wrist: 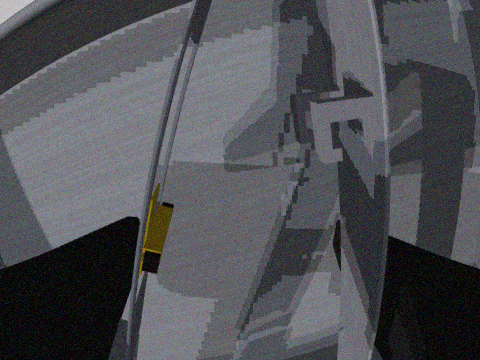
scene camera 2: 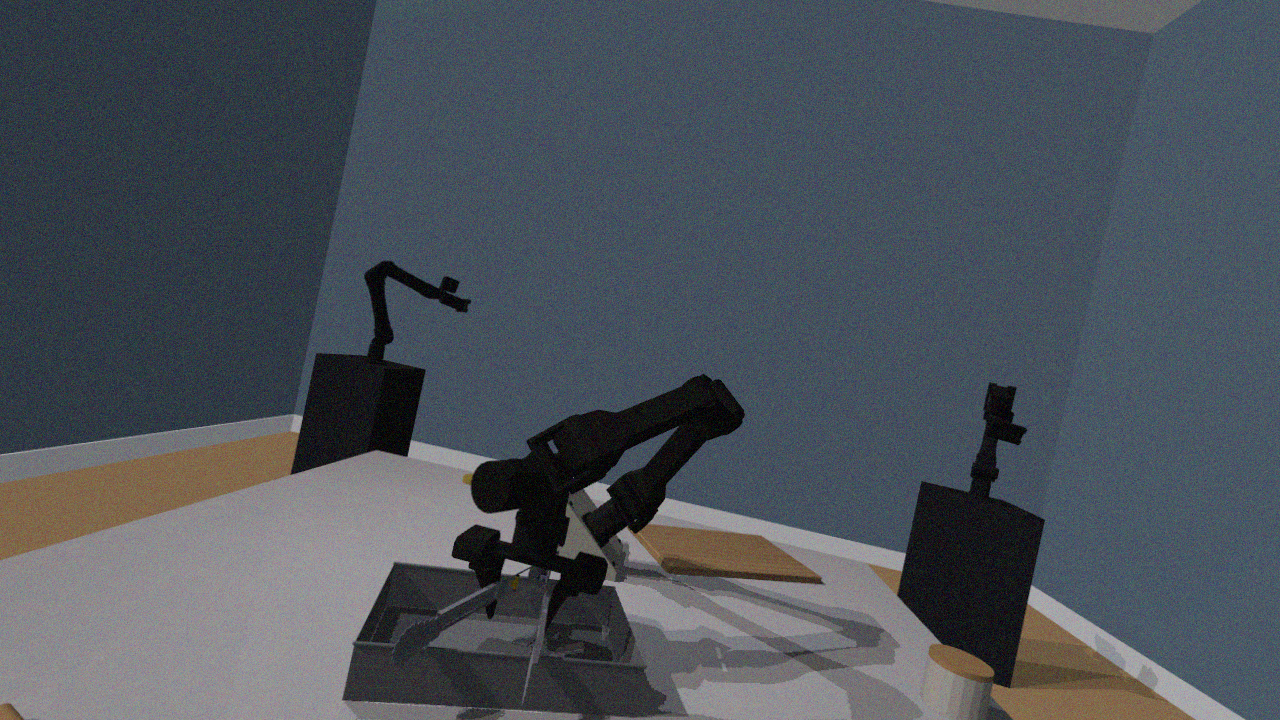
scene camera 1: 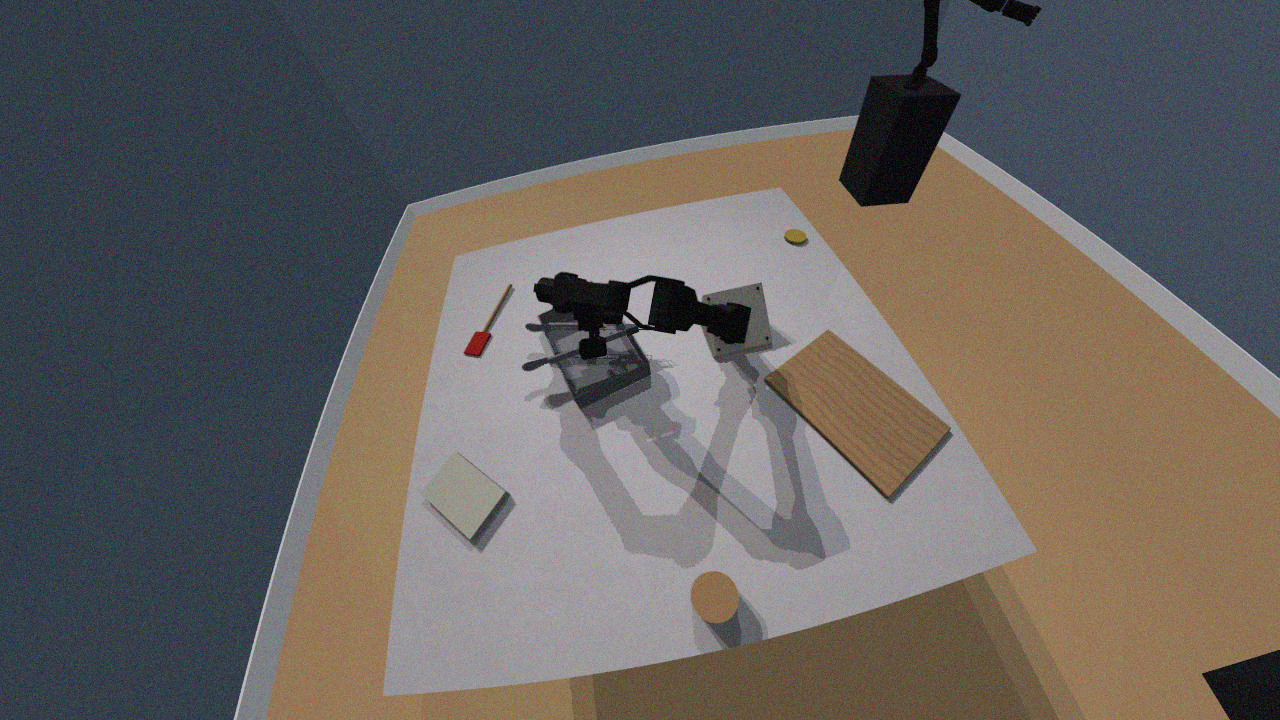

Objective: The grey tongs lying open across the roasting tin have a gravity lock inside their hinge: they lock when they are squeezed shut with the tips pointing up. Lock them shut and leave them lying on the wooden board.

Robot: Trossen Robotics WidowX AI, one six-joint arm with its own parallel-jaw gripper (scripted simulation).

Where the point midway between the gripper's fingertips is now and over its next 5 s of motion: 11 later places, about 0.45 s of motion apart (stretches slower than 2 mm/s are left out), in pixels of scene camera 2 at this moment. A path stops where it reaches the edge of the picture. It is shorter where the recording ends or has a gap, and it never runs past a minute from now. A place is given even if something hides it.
The gripper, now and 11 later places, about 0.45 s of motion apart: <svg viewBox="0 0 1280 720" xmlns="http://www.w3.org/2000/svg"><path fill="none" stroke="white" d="M517 625L517 625L524 595L532 568L582 582L655 596L719 600L763 592L779 581L779 586L781 594L783 598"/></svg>
